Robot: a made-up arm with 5 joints.
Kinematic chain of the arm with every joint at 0, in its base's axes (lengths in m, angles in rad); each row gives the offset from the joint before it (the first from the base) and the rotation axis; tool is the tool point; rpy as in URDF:
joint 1: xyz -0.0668 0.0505 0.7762 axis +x
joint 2: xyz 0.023 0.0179 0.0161 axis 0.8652 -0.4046 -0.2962
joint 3: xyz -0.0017 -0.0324 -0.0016 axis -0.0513 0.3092 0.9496
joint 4: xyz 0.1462 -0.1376 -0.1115 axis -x
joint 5: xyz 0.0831 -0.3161 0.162 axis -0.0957 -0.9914 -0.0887
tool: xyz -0.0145 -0.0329 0.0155 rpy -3.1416 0 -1.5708
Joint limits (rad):
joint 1: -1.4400..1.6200
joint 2: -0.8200..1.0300
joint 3: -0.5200..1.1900
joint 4: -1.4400..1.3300
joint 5: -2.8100..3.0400
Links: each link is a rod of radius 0.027 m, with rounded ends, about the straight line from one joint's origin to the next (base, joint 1, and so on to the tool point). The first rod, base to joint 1, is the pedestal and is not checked.
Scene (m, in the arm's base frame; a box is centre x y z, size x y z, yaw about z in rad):
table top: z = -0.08
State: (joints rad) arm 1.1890 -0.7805 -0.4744 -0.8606 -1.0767
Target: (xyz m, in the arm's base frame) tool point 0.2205 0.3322 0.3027
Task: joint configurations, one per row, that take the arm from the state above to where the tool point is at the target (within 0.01 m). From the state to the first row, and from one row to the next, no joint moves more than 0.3 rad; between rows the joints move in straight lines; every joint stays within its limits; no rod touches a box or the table.
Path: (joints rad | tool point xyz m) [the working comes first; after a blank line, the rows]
Joints at the target: 1.5688 -0.5444 0.2149 -1.3993 -1.0933
Straight joint move there: clear.

1: 1.3156 -0.7018 -0.2446 -1.0402 -1.0822 | 0.1777 -0.1049 0.2097
2: 1.4422 -0.6231 -0.0149 -1.2198 -1.0878 | 0.2147 0.1224 0.2159
3: 1.5688 -0.5444 0.2149 -1.3993 -1.0933 | 0.2205 0.3322 0.3027

